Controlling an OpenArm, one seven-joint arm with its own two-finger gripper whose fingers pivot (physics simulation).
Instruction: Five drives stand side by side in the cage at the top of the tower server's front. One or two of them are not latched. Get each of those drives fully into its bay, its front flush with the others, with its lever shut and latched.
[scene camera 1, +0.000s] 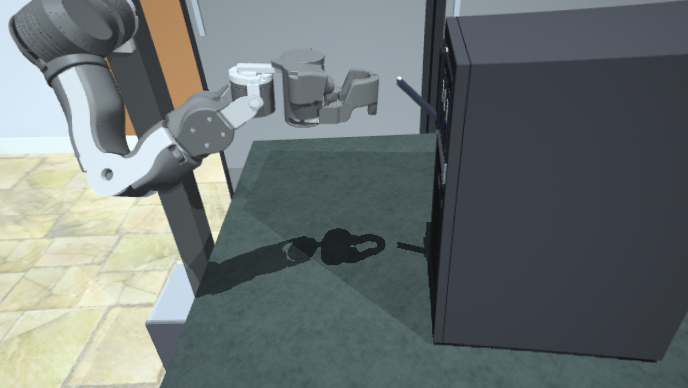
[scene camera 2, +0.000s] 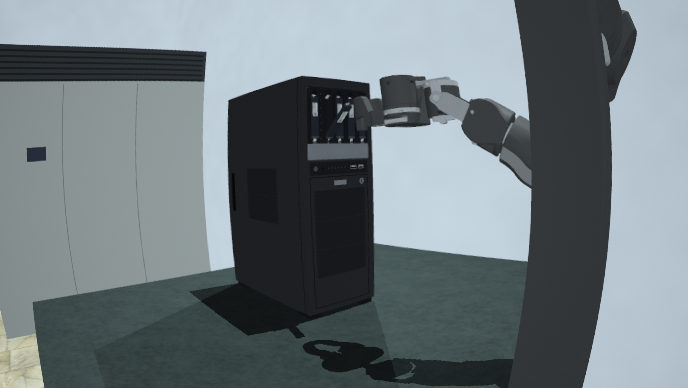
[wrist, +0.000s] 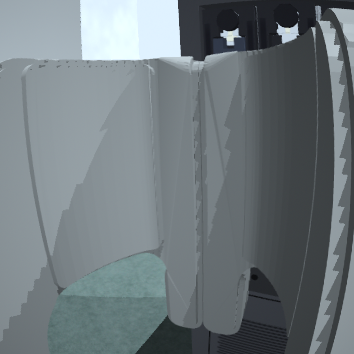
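Note:
The tower server (scene camera 1: 565, 210) (scene camera 2: 267, 145) (wrist: 190, 30) has five upright drives in its top cage. The second drive's lever (scene camera 1: 417, 97) (scene camera 2: 342, 117) sticks out of the front and slants upward. The leftmost drive (scene camera 2: 314, 122) has its lever upright against its front, and so does the third drive (scene camera 2: 340, 131). The fourth and fifth are partly hidden by the gripper in the second scene view. Whether the second drive sits flush cannot be told. My gripper (scene camera 1: 374, 97) (scene camera 2: 362, 114) (wrist: 217, 198) is shut and empty, in front of the cage at about lever height, apart from the lever tip.
The tower stands on a green table top (scene camera 1: 320, 190) (scene camera 2: 450, 280). A dark upright post (scene camera 2: 565, 200) stands at the right in the second scene view. A grey cabinet (scene camera 2: 100, 190) is behind the tower. My shut fingers hide most of the cage in the wrist view.

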